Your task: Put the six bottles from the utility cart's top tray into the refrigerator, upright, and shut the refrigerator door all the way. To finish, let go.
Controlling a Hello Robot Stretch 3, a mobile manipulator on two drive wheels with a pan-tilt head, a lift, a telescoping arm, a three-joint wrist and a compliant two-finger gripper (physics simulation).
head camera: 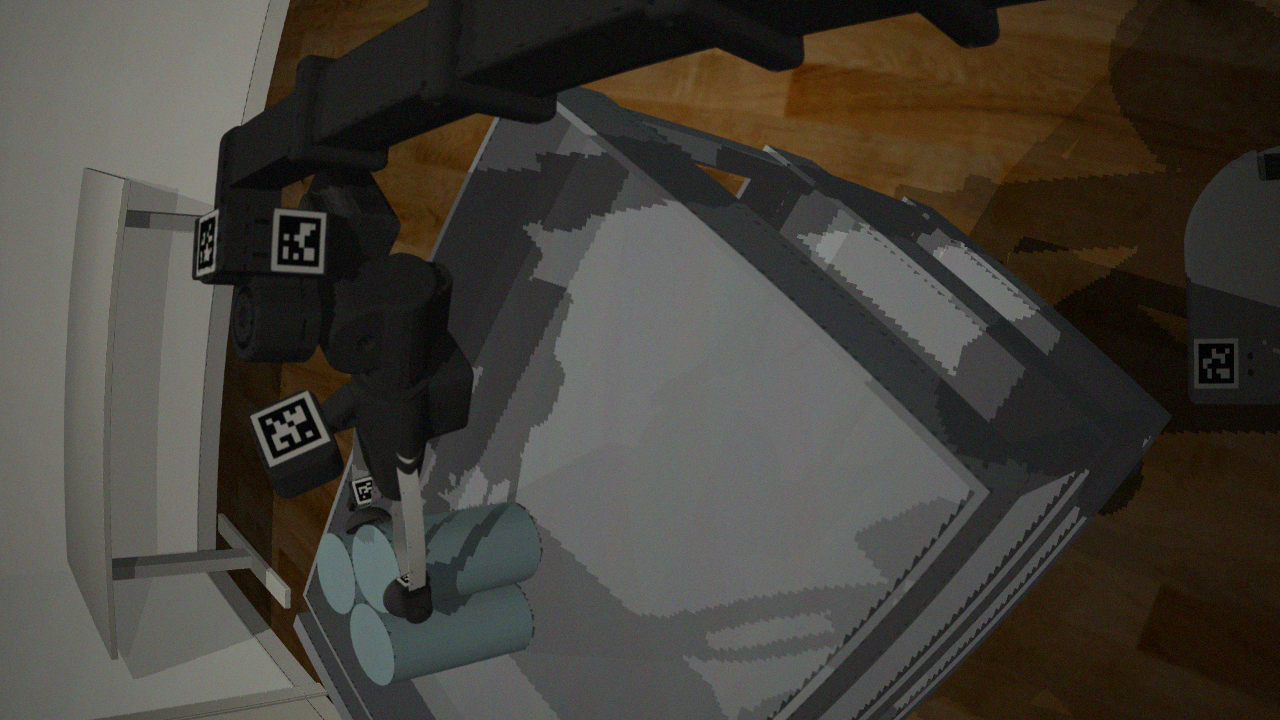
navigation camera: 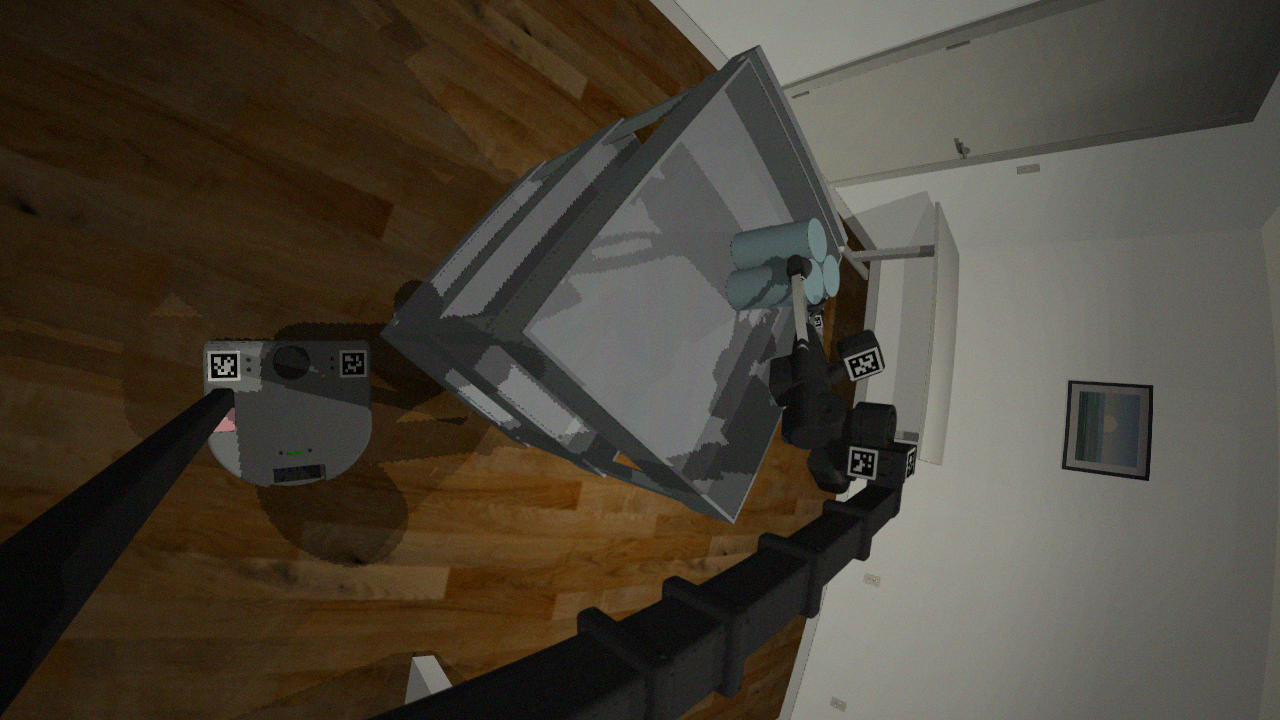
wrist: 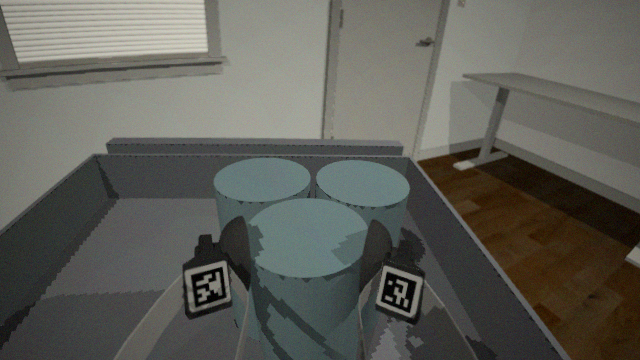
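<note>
Three light-blue bottles stand upright, close together, in a corner of the grey utility cart's top tray. My gripper is shut on the front bottle, with a fingertip pad against each side near its top. Behind it in the wrist view are the back left bottle and the back right bottle. The held bottle's foot is hidden in the wrist view. The refrigerator does not show in these views.
The tray's raised walls stand close around the bottles. A white desk stands beyond the cart near the wall. A door is farther back. My base is across the cart from the desk.
</note>
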